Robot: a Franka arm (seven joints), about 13 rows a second.
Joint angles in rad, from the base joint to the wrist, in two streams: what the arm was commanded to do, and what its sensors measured. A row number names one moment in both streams.
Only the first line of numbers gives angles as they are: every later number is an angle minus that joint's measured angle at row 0.
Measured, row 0:
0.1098, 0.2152, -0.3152, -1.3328, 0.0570, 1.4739, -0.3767
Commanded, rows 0 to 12:
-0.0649, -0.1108, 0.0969, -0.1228, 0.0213, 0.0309, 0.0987
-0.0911, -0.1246, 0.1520, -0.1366, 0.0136, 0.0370, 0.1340
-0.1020, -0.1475, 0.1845, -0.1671, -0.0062, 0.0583, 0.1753
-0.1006, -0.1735, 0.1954, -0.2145, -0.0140, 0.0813, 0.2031
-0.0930, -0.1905, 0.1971, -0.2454, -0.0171, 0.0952, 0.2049
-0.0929, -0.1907, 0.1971, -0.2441, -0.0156, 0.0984, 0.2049
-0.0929, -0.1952, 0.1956, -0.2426, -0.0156, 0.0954, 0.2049
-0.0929, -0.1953, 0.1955, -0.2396, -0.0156, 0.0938, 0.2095
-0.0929, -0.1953, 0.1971, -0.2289, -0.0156, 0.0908, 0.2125
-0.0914, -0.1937, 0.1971, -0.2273, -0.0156, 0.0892, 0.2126
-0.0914, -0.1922, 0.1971, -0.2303, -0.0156, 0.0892, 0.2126
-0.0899, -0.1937, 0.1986, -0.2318, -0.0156, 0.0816, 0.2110
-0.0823, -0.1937, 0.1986, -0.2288, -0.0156, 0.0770, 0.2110
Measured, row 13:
-0.0890, -0.1661, 0.1909, -0.2043, -0.0022, 0.0745, 0.1925
